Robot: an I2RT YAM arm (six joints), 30 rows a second.
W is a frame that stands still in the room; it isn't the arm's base.
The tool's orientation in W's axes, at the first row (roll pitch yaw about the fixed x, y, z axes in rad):
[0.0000, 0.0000, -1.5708]
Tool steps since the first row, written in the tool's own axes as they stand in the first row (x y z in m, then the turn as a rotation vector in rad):
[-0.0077, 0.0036, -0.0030, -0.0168, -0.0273, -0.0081]
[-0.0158, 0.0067, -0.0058, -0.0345, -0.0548, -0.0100]
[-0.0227, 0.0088, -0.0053, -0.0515, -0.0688, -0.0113]
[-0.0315, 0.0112, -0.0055, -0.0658, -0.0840, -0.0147]
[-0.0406, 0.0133, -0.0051, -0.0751, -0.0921, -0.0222]
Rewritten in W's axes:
[0.0036, 0.0077, -0.0030, -0.0273, 0.0168, -0.0081]
[0.0067, 0.0158, -0.0058, -0.0548, 0.0345, -0.0100]
[0.0088, 0.0227, -0.0053, -0.0688, 0.0515, -0.0113]
[0.0112, 0.0315, -0.0055, -0.0840, 0.0658, -0.0147]
[0.0133, 0.0406, -0.0051, -0.0921, 0.0751, -0.0222]

